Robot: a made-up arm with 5 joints.
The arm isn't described. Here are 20 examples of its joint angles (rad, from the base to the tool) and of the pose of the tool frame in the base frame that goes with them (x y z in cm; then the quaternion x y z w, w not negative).
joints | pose
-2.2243 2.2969 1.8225 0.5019 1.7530 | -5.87 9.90 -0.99 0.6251 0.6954 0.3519 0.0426
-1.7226 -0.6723 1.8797 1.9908 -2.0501 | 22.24 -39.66 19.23 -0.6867 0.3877 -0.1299 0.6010
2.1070 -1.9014 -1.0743 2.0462 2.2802 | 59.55 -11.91 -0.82 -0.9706 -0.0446 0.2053 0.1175
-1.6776 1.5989 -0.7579 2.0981 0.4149 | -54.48 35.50 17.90 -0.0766 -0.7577 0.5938 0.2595
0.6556 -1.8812 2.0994 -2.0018 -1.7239 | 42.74 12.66 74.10 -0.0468 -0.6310 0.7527 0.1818
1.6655 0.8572 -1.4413 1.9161 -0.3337 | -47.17 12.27 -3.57 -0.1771 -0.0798 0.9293 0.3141
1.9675 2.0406 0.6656 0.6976 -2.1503 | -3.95 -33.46 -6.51 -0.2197 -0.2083 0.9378 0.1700
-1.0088 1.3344 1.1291 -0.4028 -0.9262 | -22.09 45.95 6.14 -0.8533 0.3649 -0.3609 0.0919
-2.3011 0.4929 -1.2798 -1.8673 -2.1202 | -43.10 32.33 78.66 -0.8271 -0.4862 0.2724 0.0727
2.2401 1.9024 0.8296 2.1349 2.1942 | -55.51 -28.17 -14.01 -0.3445 0.8339 -0.3813 0.2014
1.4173 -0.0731 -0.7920 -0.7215 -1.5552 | -41.59 2.49 -35.04 0.0640 -0.3945 -0.3248 0.8572
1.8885 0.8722 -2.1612 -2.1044 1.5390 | -30.61 58.95 -36.93 -0.2551 0.2806 -0.0243 0.9250
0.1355 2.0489 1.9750 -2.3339 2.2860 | -66.00 44.96 44.08 0.2710 0.3898 0.2996 0.8276
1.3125 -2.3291 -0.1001 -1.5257 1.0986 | 79.05 18.08 2.09 0.3326 0.9355 0.0541 0.1063
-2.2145 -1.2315 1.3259 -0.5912 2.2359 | -0.69 -35.43 -17.73 0.1988 -0.0843 0.8498 0.4808
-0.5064 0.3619 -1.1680 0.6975 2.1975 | -19.88 -7.97 24.39 0.4777 0.6222 -0.2935 0.5465
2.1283 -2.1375 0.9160 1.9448 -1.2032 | 52.33 -18.03 -0.43 0.7511 -0.1913 -0.1049 0.6231
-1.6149 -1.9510 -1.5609 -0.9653 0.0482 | 27.42 6.74 73.83 0.2922 0.0177 -0.9394 0.1783
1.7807 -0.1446 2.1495 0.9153 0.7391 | 4.27 12.07 10.38 -0.5559 -0.5328 0.5692 0.2883
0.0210 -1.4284 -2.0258 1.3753 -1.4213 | 34.59 -11.35 13.99 0.9805 0.1047 -0.0979 0.1341
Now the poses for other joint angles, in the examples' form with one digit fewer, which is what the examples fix.
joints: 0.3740 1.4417 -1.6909 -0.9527 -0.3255
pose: -24.5 -61.5 4.1 0.712 0.057 0.312 0.627
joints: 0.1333 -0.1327 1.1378 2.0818 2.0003
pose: 1.7 2.4 -36.6 -0.647 -0.221 0.704 0.193
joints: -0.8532 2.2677 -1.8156 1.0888 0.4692
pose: -11.3 19.6 51.7 0.443 0.885 0.141 0.019
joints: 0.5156 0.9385 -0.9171 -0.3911 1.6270
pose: -30.5 -55.3 30.4 0.889 0.390 0.168 0.174
